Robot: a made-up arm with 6 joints. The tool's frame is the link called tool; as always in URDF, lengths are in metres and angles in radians.
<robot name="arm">
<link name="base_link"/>
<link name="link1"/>
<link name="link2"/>
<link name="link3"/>
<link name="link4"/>
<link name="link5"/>
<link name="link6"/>
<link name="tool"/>
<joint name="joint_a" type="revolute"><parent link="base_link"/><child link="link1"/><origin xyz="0.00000 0.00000 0.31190" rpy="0.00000 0.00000 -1.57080"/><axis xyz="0 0 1"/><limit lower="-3.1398" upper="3.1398" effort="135" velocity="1.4"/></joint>
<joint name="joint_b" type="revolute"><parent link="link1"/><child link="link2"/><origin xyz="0.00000 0.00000 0.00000" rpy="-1.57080 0.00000 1.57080"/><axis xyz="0 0 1"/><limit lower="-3.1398" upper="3.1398" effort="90" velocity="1"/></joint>
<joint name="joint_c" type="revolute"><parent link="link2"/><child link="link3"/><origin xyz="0.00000 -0.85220 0.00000" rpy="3.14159 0.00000 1.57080"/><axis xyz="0 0 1"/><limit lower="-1.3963" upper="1.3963" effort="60" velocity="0.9"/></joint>
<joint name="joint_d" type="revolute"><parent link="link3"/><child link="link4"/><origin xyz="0.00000 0.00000 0.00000" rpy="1.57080 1.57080 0.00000"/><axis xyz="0 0 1"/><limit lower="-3.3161" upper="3.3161" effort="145" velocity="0.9"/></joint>
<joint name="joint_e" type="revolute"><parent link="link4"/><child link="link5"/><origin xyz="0.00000 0.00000 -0.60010" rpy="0.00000 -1.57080 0.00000"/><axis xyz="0 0 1"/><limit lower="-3.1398" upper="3.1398" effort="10" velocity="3.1"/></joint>
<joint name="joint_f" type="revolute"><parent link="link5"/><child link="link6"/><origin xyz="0.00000 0.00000 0.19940" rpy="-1.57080 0.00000 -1.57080"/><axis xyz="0 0 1"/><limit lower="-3.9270" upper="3.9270" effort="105" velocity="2.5"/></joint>
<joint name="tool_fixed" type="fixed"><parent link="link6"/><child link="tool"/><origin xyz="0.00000 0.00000 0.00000" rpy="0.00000 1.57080 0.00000"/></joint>
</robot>
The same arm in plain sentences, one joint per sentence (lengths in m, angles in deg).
The arm has six revolute joints in a row. What follows holds with every joint at zero, and every direction is one of the base frame's. The first joint lies 0.3119 m along +z from the base frame's origin and turns about +z, from -179.9 to 179.9 deg. The second joint lies at the same point as the first joint and turns about +y, from -179.9 to 179.9 deg. The third joint lies 0.8522 m along +z from the second joint and turns about -y, from -80 to 80 deg. The fourth joint lies at the same point as the third joint and turns about -x, from -190 to 190 deg. The fifth joint lies 0.6001 m along +x from the fourth joint and turns about -y, from -179.9 to 179.9 deg. The sixth joint lies 0.1994 m along -y from the fifth joint and turns about -x, from -225 to 225 deg. The tool frame, which is the frame that the pose is given for, lies at the same point as the sixth joint; its axes are the base frame's turned by roll 0, pitch 0 and yaw 0 deg (as in URDF: about the fixed x, then y, then z).
